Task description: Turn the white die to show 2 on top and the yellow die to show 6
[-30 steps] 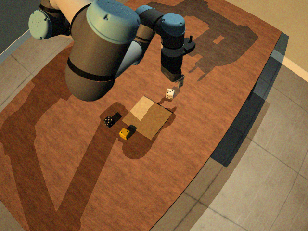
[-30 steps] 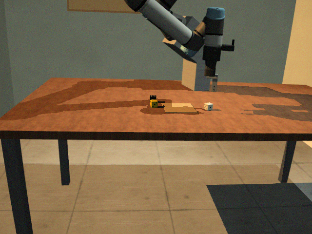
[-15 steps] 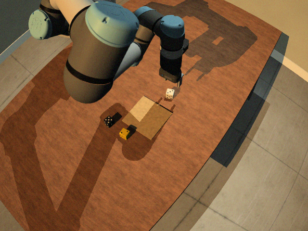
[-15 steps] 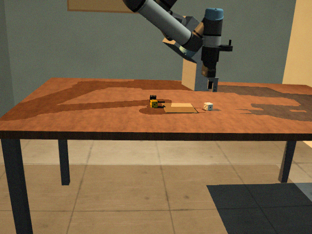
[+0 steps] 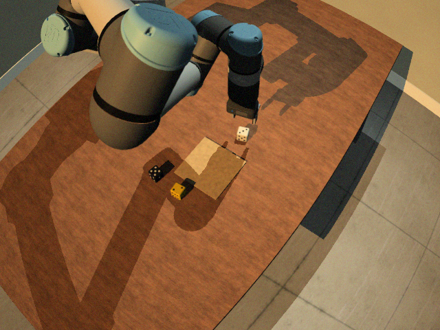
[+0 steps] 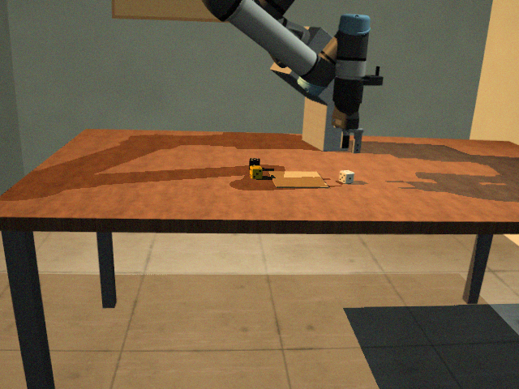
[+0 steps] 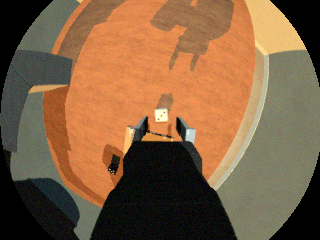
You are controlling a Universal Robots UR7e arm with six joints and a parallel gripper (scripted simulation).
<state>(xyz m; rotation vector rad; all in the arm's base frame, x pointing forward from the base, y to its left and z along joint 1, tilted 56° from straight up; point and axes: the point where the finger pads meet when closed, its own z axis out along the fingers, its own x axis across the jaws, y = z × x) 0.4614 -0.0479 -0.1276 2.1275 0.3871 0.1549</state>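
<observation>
Now: the white die 90 mm below my hand. Round my hand: yellow die 250 mm to the right, 90 mm below, 50 mm behind; tan mat 130 mm to the right, 110 mm below, 20 mm behind; black die 240 mm to the right, 130 mm behind, 90 mm below.
</observation>
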